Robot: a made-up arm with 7 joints. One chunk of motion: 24 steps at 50 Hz.
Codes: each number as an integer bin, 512 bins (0 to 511) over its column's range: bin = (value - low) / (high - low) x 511, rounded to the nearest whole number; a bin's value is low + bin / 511 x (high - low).
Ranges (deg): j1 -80.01..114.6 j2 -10..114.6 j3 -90.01..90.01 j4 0..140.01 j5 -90.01..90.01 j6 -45.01..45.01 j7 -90.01..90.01
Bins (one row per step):
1: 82 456 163 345 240 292 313
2: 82 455 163 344 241 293 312
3: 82 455 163 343 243 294 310
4: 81 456 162 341 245 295 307
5: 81 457 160 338 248 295 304
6: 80 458 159 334 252 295 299
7: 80 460 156 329 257 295 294
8: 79 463 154 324 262 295 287
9: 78 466 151 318 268 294 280
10: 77 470 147 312 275 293 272
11: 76 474 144 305 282 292 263
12: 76 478 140 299 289 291 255
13: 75 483 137 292 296 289 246
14: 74 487 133 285 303 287 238
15: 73 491 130 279 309 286 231
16: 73 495 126 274 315 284 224
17: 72 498 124 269 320 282 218
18: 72 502 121 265 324 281 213
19: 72 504 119 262 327 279 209
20: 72 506 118 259 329 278 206
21: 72 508 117 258 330 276 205
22: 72 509 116 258 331 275 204
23: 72 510 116 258 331 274 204
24: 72 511 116 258 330 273 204
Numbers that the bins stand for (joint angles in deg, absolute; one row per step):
1: -48.78 101.19 -32.59 94.53 -5.46 6.43 20.26
2: -48.78 100.95 -32.59 94.25 -5.11 6.61 19.90
3: -48.78 100.95 -32.59 93.98 -4.40 6.78 19.20
4: -49.16 101.19 -32.94 93.43 -3.70 6.96 18.14
5: -49.16 101.43 -33.64 92.61 -2.64 6.96 17.09
6: -49.54 101.68 -34.00 91.51 -1.23 6.96 15.32
7: -49.54 102.16 -35.05 90.14 0.53 6.96 13.56
8: -49.92 102.90 -35.76 88.77 2.29 6.96 11.10
9: -50.30 103.63 -36.81 87.13 4.40 6.78 8.63
10: -50.69 104.60 -38.22 85.49 6.87 6.61 5.81
11: -51.07 105.58 -39.28 83.57 9.34 6.43 2.64
12: -51.07 106.55 -40.69 81.92 11.80 6.25 -0.18
13: -51.45 107.77 -41.75 80.01 14.27 5.90 -3.35
14: -51.83 108.75 -43.16 78.09 16.73 5.55 -6.17
15: -52.21 109.72 -44.21 76.44 18.85 5.37 -8.63
16: -52.21 110.70 -45.62 75.07 20.96 5.02 -11.10
17: -52.59 111.43 -46.33 73.70 22.72 4.67 -13.21
18: -52.59 112.41 -47.38 72.61 24.13 4.49 -14.97
19: -52.59 112.89 -48.09 71.79 25.19 4.14 -16.38
20: -52.59 113.38 -48.44 70.96 25.89 3.96 -17.44
21: -52.59 113.87 -48.79 70.69 26.25 3.61 -17.79
22: -52.59 114.11 -49.14 70.69 26.60 3.44 -18.14
23: -52.59 114.36 -49.14 70.69 26.60 3.26 -18.14
24: -52.59 114.60 -49.14 70.69 26.25 3.08 -18.14

